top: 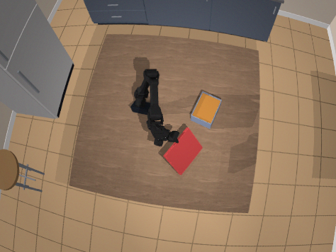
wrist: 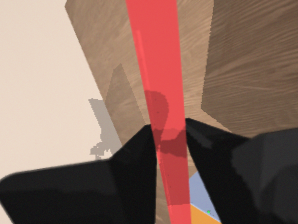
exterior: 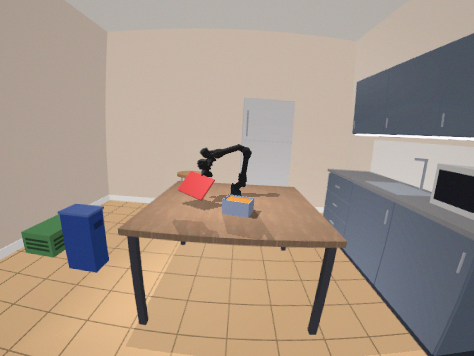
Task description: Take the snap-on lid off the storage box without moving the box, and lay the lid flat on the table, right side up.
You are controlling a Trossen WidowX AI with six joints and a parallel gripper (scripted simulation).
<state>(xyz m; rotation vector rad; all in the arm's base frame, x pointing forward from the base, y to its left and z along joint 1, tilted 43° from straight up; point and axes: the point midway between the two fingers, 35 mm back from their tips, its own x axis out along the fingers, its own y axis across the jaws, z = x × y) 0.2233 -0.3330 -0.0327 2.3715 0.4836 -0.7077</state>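
The red lid is 4 cm ahead of my gripper tip, 4 cm to the right of it and 6 cm below it. From my gripper tip the other things lie so: storage box 17 cm ahead, 27 cm to the left, 16 cm below.
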